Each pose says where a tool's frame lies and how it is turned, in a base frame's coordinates. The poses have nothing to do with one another.
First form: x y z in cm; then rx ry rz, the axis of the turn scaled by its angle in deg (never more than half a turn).
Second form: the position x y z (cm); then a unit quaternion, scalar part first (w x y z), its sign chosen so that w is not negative. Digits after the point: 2 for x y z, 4 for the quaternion.
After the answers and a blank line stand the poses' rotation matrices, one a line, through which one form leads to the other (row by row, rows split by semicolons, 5 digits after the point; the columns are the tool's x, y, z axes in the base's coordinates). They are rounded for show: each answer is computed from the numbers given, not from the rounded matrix.
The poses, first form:
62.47 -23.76 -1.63 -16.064 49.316 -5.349
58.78 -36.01 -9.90 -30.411 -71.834 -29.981
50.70 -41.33 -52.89 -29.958 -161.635 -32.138
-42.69 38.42 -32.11 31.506 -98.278 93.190
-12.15 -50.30 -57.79 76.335 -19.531 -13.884
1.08 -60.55 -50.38 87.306 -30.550 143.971
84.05 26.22 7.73 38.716 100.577 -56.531
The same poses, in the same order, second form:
62.47 -23.76 -1.63 0.8983 -0.1354 0.4157 -0.0451
58.78 -36.01 -9.90 0.7457 -0.2425 -0.5728 -0.2391
50.70 -41.33 -52.89 0.1089 -0.1778 -0.9593 -0.1907
-42.69 38.42 -32.11 0.3498 0.2123 -0.6621 0.6278
-12.15 -50.30 -57.79 0.7660 0.6133 -0.1569 -0.1116
1.08 -60.55 -50.38 0.0774 0.5087 -0.1780 0.8388
84.05 26.22 7.73 0.4871 0.2778 0.7218 -0.4057

0.65038 -0.03157 0.75895; -0.19355 0.95927 0.20576; -0.73454 -0.28072 0.61778
0.22960 0.63427 -0.73824; -0.07873 0.76812 0.63545; 0.97010 -0.08777 0.22629
-0.91308 0.38262 -0.14104; 0.29956 0.86403 0.40462; 0.27668 0.32720 -0.90354
-0.66520 -0.72030 -0.19666; 0.15812 0.12151 -0.97991; 0.72973 -0.68293 0.03307
0.92586 -0.02159 -0.37725; -0.36340 0.22276 -0.90461; 0.10357 0.97463 0.19840
-0.47055 -0.31089 0.82579; -0.05125 -0.92466 -0.37732; 0.88088 -0.21987 0.41916
-0.37106 0.79629 0.47774; 0.00584 0.51646 -0.85629; -0.92859 -0.31494 -0.19629

